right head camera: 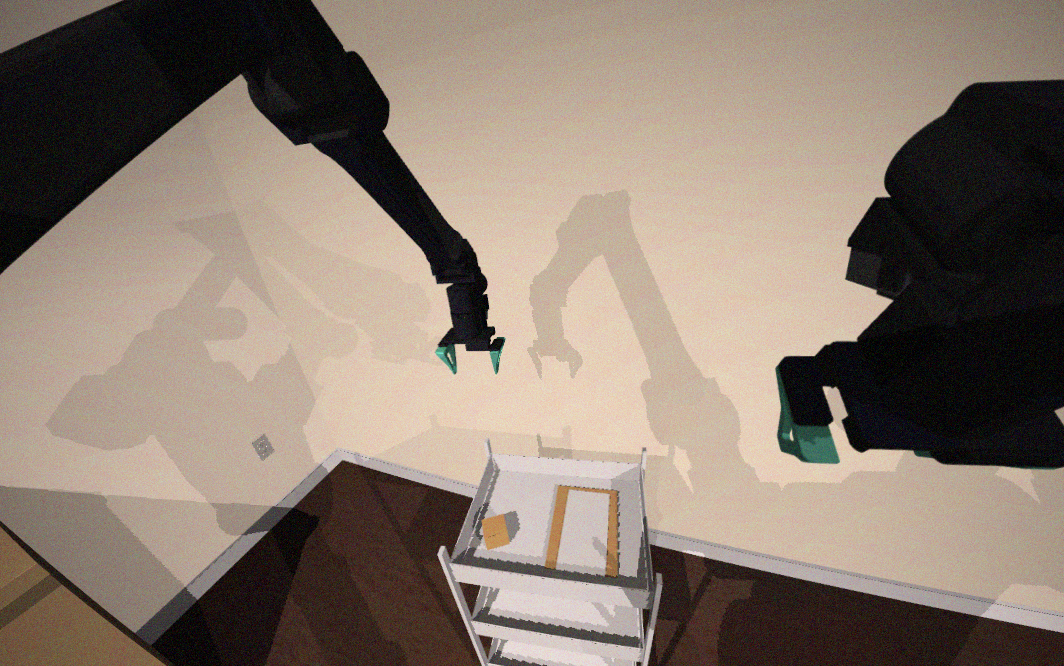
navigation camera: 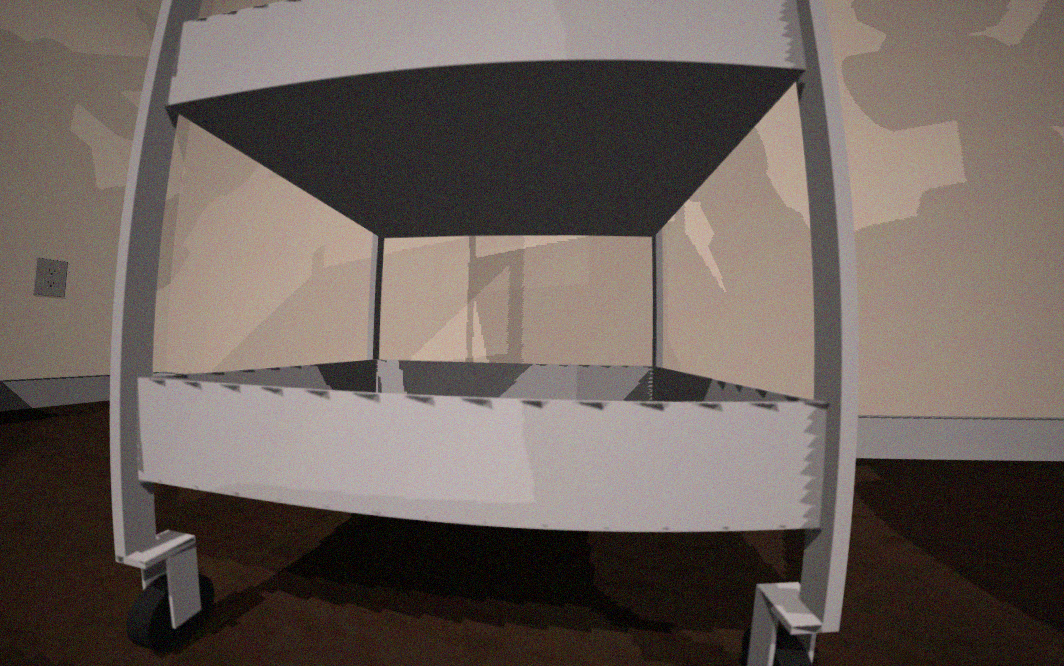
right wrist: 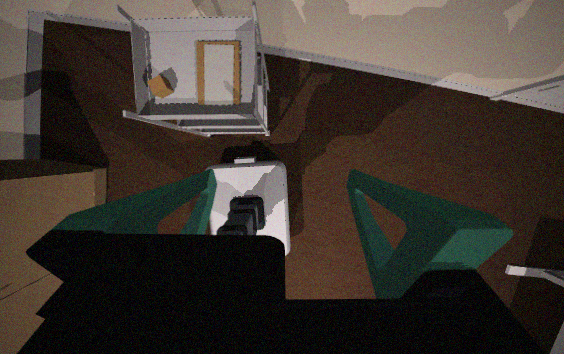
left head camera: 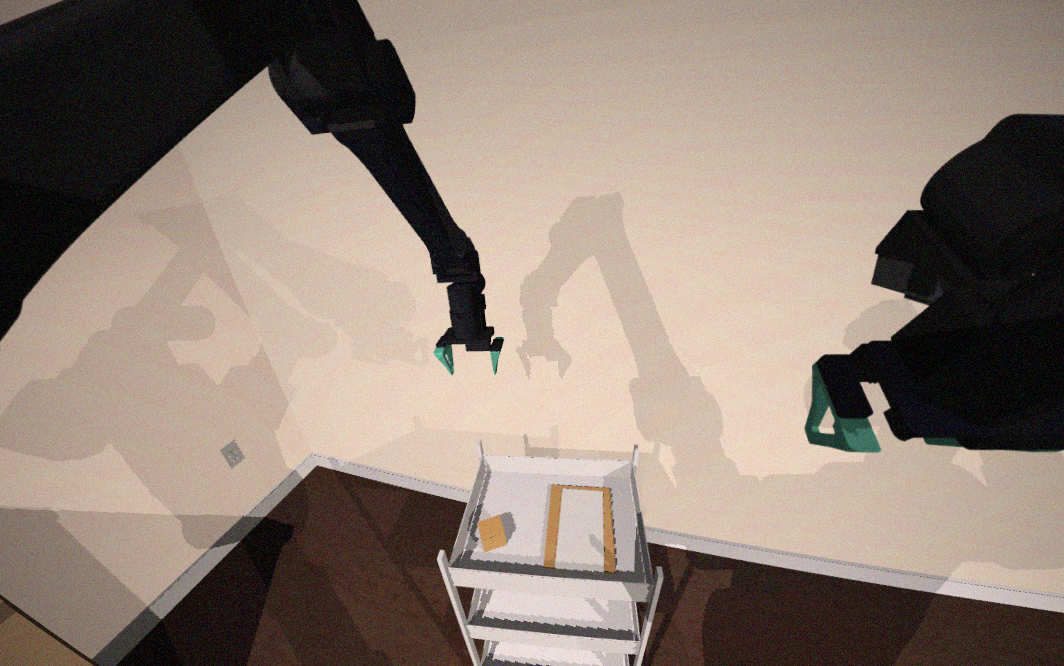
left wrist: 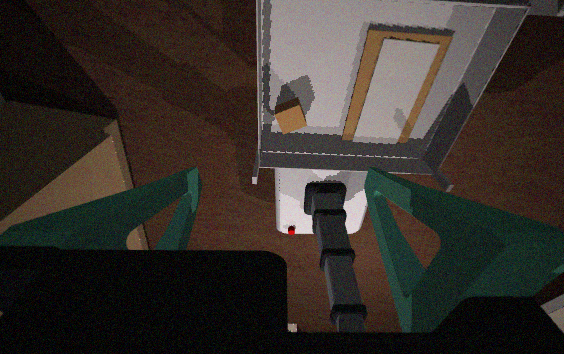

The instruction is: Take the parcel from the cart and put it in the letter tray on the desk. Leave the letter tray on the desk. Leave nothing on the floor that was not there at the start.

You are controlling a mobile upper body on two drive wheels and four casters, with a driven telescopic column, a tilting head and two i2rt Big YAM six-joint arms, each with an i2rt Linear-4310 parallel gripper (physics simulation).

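Frame: origin at the left arm's base, x ahead, y left, z up, level; metres.
Seen in the pictures: left gripper, fingertip midpoint: [right head camera: 476,373] [left head camera: 473,373] [left wrist: 283,176]; right gripper, fingertip midpoint: [right head camera: 846,445] [right wrist: 281,176] [left head camera: 866,436].
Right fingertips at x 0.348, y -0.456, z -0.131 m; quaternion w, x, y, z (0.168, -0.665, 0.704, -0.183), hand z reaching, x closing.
Observation:
A point is followed by its place in that frame.
The parcel, a small orange-brown box [left head camera: 492,533] {z -0.697, x 0.626, y -0.029 m} [right head camera: 496,531] {z -0.697, x 0.627, y -0.031 m} [left wrist: 291,119] {z -0.697, x 0.644, y -0.023 m} [right wrist: 162,86] {z -0.697, x 0.634, y -0.042 m}, sits on the left part of the top shelf of the white cart [left head camera: 549,582] {z -0.698, x 0.519, y -0.166 m} [right head camera: 549,577] {z -0.748, x 0.557, y -0.162 m} [right wrist: 200,117] {z -0.716, x 0.519, y -0.163 m} [navigation camera: 471,455] {z -1.241, x 0.518, y -0.185 m}. My left gripper [left head camera: 474,372] {z -0.336, x 0.766, y -0.005 m} [right head camera: 475,372] {z -0.336, x 0.766, y -0.005 m} [left wrist: 283,176] {z -0.336, x 0.766, y -0.005 m} is open and empty; in the head views it shows above the cart, apart from the parcel. My right gripper [right wrist: 281,176] {z -0.131, x 0.348, y -0.456 m} is open and empty, at the right of the head views, away from the cart. No letter tray can be made out on a desk.
An orange-brown three-sided frame [left head camera: 553,526] {z -0.737, x 0.674, y -0.172 m} [right head camera: 556,526] {z -0.737, x 0.677, y -0.169 m} [left wrist: 361,85] {z -0.737, x 0.702, y -0.171 m} [right wrist: 200,72] {z -0.737, x 0.690, y -0.171 m} lies right of the parcel on the cart. A tan surface, perhaps the desk, [left head camera: 31,636] {z -0.652, x 0.310, y 0.847 m} [right head camera: 39,604] {z -0.593, x 0.284, y 0.852 m} [right wrist: 50,200] {z -0.998, x 0.182, y 0.872 m} shows at the left. A wall stands behind the cart. My white base [left wrist: 295,200] {z -1.150, x -0.018, y -0.073 m} is before it.

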